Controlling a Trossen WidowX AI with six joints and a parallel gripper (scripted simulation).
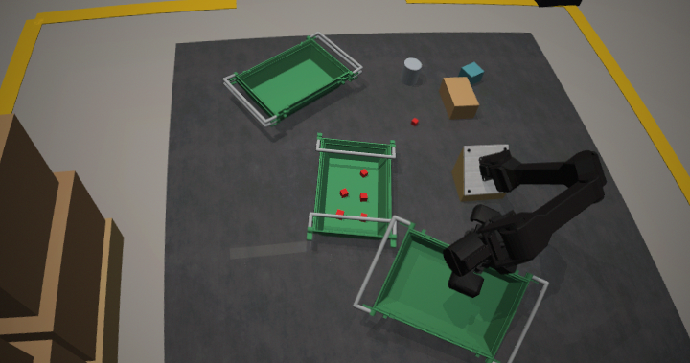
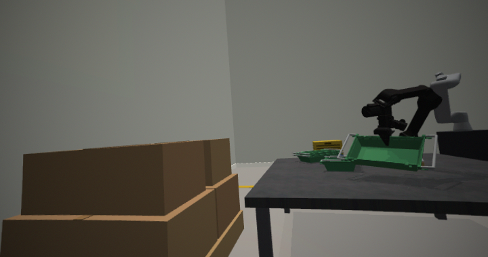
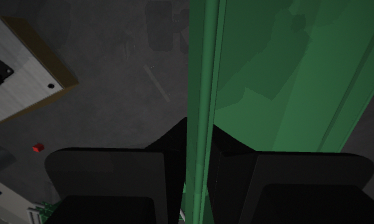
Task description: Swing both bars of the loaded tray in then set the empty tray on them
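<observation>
My gripper tip is now 50 mm short of the green tray, 70 mm to the right of it and 10 mm above it. The rest, counted from my gripper tip: grey cylinder: 150 mm behind, 680 mm to the right, 120 mm below; tan box: 260 mm behind, 550 mm to the right, 120 mm below; red block: 100 mm behind, 500 mm to the right, 140 mm below.
</observation>
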